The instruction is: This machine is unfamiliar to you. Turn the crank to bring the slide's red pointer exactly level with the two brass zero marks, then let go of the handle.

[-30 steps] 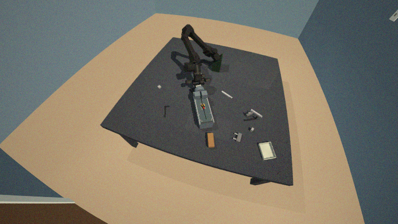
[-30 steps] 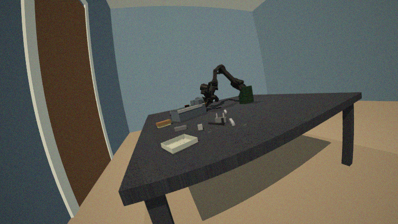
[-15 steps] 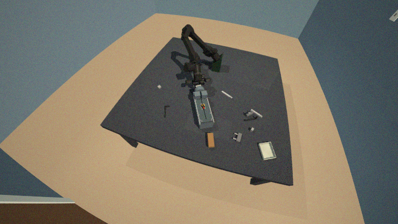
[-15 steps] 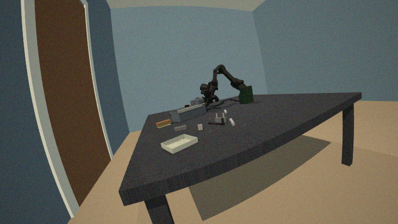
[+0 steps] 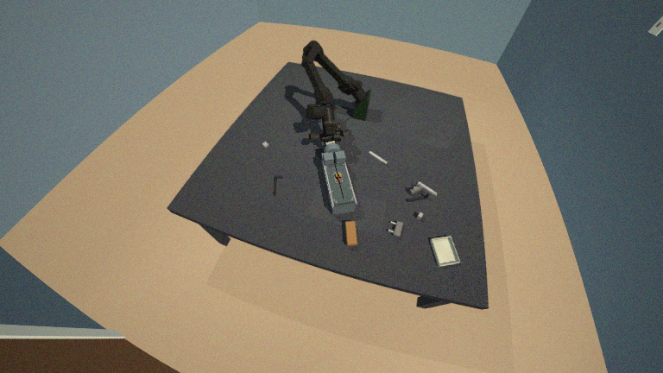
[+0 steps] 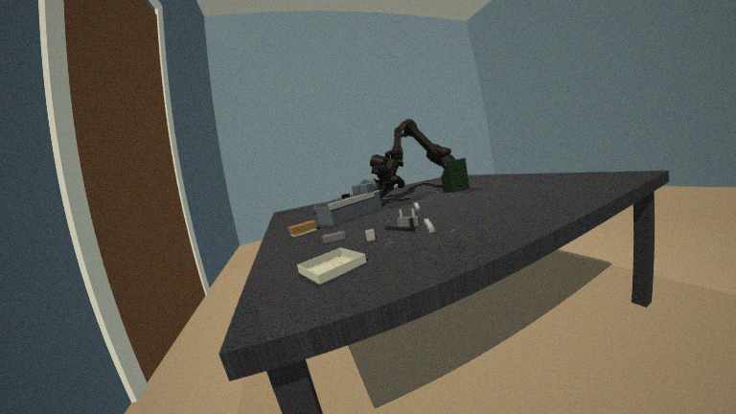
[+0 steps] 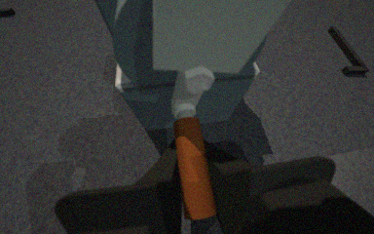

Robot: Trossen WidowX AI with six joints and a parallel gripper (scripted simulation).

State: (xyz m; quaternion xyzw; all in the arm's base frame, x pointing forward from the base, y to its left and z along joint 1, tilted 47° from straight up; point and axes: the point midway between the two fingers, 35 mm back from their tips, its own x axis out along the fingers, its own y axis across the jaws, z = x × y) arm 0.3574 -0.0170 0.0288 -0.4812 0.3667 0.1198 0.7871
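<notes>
Now: gripper tip 4 cm below the crank. The rest, counted from my gripper tip: orange crank handle 3 cm above, 2 cm behind, 1 cm to the right; then red pointer 16 cm ahead, 10 cm to the left, 5 cm above; then orange block 32 cm ahead, 22 cm to the left, 2 cm below.
</notes>
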